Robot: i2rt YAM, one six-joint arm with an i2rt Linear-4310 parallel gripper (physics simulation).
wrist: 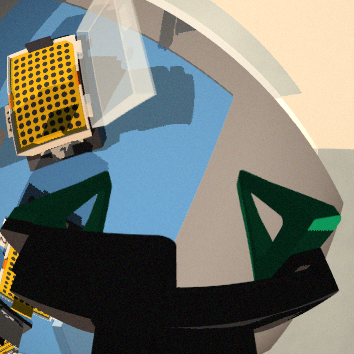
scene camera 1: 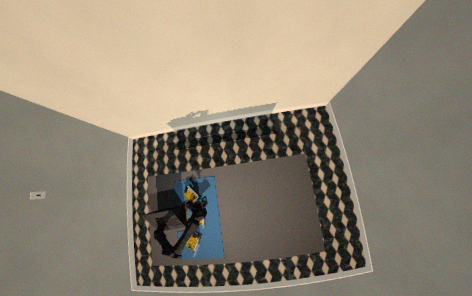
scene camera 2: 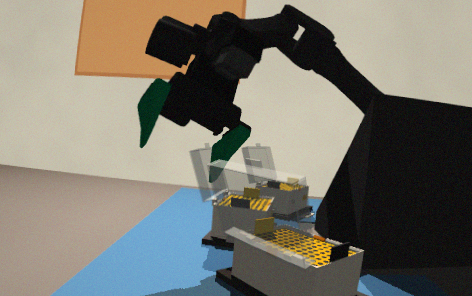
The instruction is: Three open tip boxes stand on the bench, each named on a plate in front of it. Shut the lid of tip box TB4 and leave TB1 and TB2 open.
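Places are measured from the arm's base along level axes (x ahead, y left, z up), in centimetres.
Pixels of known places: gripper, fingertip midpoint: [wrist: 173, 177] [scene camera 1: 202, 198] [scene camera 2: 178, 164]; arm's base, origin of the base link: [scene camera 1: 162, 223] [scene camera 2: 427, 177].
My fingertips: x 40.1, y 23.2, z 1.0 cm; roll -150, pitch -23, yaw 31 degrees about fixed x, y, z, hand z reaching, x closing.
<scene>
Ahead of a thing's pixels: the offset from my fingertips to its top centre. "*": to the spot under its first point. Level surfaces: height alone.
The nearest tip box @[dx -14.7, dy +1.7, dz -5.9 cm] [scene camera 2: 295, 267] [wrist: 47, 95] [scene camera 1: 190, 194] has yellow racks; its clear lid @[* dx -8.3, dy +7.8, dz +0.8 cm] [scene camera 2: 240, 171] [wrist: 120, 70] stands open on the side away from the arm. The middle tip box @[dx -6.8, dy -18.6, dz -5.9 cm] [scene camera 2: 227, 220] [wrist: 10, 270] [scene camera 1: 201, 222] has its lid @[* dx +0.0, dy -13.1, dz -2.9 cm] [scene camera 2: 202, 175] upright and open. The far tip box [scene camera 2: 290, 200] [scene camera 1: 192, 243] also has an upright open lid [scene camera 2: 261, 162]. No name plate is readable, so I cannot tell which box is TB4. My gripper [scene camera 2: 178, 164] [wrist: 173, 177] is open and empty, above the mat. In scene camera 2 one fingertip overlaps the lids; contact is unclear.
The boxes stand on a blue mat @[dz -13.3 cm] [scene camera 1: 212, 245] [scene camera 2: 115, 260] [wrist: 165, 150] on the grey-brown bench @[dz -13.6 cm] [scene camera 1: 270, 210]. The black arm [scene camera 2: 350, 72] reaches over from its dark base [scene camera 2: 415, 190]. An orange board [scene camera 2: 115, 40] hangs on the wall behind.
</scene>
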